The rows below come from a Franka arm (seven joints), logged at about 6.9 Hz.
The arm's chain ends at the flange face. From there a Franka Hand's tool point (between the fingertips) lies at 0.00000 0.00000 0.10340 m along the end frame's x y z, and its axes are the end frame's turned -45 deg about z.
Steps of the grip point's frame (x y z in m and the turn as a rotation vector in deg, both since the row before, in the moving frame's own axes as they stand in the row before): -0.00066 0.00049 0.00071 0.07 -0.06 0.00; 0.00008 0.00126 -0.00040 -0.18 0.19 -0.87; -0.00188 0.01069 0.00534 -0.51 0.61 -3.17; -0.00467 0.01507 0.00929 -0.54 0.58 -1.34; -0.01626 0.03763 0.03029 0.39 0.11 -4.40
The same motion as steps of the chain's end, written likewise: 0.00005 0.00083 0.00071 0.01 -0.09 0.00; 0.00048 0.00085 -0.00040 0.01 0.26 -0.87; 0.00480 0.00906 0.00535 0.07 0.79 -3.17; 0.00593 0.01403 0.00930 0.03 0.79 -1.34; 0.01549 0.03873 0.03029 0.35 -0.20 -4.40
